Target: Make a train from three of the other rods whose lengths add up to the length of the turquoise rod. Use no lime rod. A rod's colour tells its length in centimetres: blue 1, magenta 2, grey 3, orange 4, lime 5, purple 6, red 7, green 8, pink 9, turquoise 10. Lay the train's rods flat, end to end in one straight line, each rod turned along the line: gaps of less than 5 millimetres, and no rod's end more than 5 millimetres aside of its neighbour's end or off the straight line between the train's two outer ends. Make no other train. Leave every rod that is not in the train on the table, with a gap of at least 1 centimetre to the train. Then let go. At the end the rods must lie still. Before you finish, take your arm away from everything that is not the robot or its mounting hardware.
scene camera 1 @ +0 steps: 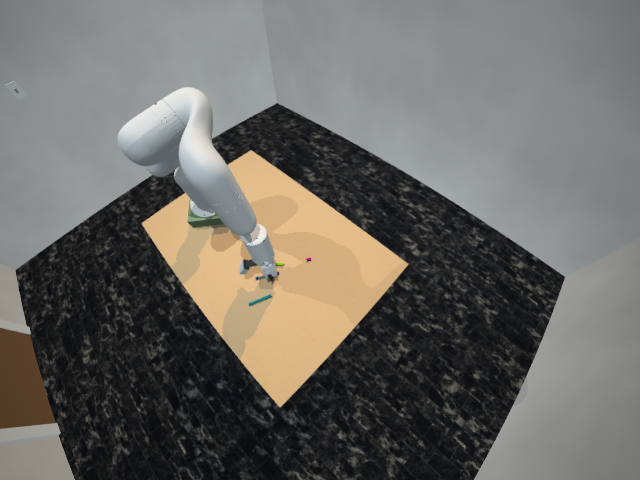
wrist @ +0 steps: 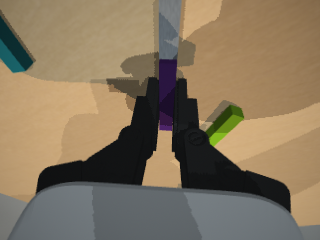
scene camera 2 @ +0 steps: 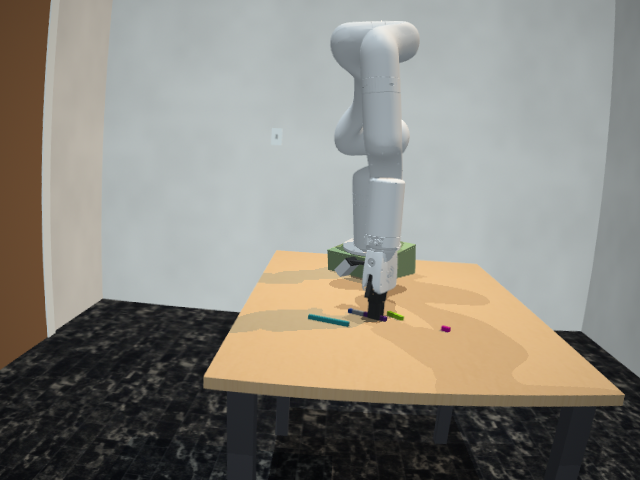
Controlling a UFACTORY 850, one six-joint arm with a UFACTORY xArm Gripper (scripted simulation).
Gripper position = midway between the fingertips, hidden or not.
Note:
I see my gripper (scene camera 2: 375, 318), a lime rod (wrist: 232, 116) and a purple rod (wrist: 167, 68).
My gripper shows as well in the wrist view (wrist: 167, 94).

